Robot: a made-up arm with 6 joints.
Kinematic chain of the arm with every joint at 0, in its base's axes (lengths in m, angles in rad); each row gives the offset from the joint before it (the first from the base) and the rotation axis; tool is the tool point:
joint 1: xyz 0 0 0.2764 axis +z
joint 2: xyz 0 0 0 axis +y
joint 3: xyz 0 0 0.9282 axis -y
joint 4: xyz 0 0 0 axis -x
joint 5: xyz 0.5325 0 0 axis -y
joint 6: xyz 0 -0.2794 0 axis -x
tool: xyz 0 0 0
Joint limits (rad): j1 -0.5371..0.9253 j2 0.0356..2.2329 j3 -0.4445..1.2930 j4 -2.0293..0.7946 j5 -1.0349..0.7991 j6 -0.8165..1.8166
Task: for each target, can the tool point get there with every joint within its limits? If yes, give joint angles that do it. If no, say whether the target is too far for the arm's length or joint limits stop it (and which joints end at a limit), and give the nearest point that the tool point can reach.
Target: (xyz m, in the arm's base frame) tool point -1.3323 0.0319 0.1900
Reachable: no: joint limits stop it (at a limit: joint 1, joint 2, joint 3, joint 4) | nearest point -0.0123 0.1892 -0.3086 | short by 1.420 m
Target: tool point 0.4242 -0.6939 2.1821
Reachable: no: too far | nearest point 0.3541 -0.4387 1.6767 | short by 0.570 m
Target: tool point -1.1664 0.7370 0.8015
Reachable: no: joint limits stop it (at a limit: joint 1, joint 2, joint 3, joint 4) | nearest point 0.1356 0.3856 0.7358 | short by 1.350 m
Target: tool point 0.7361 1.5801 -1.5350
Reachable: no: too far | nearest point 0.4888 0.8546 -0.7613 | short by 1.089 m
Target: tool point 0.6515 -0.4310 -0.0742
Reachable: yes | joints -0.2585 1.3885 -0.2741 -0.4617 0.1365 1.0447
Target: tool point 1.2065 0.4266 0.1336
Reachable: yes | joints 0.5328 1.2803 0.6865 -0.4985 -0.5573 0.7590
